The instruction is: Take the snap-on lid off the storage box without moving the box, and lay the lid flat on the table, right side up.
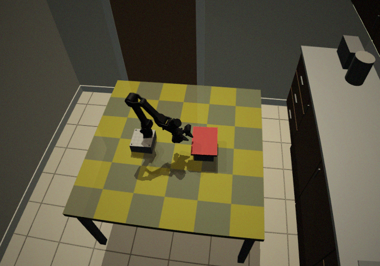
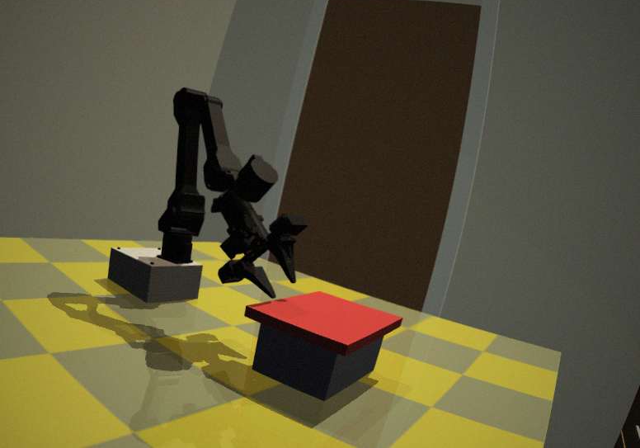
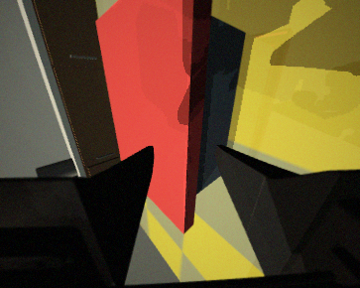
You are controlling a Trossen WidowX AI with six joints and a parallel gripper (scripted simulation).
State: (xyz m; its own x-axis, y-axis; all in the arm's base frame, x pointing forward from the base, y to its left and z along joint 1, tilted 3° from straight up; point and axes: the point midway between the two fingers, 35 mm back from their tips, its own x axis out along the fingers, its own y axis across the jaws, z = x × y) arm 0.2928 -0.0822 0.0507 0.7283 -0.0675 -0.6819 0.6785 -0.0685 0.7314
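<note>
Now: the red lid 100 mm ahead of my gripper tip, 20 mm below it and 10 mm to the right of it. The rest, counted from my gripper tip: storage box: 100 mm ahead, 70 mm below, 10 mm to the right.
</note>
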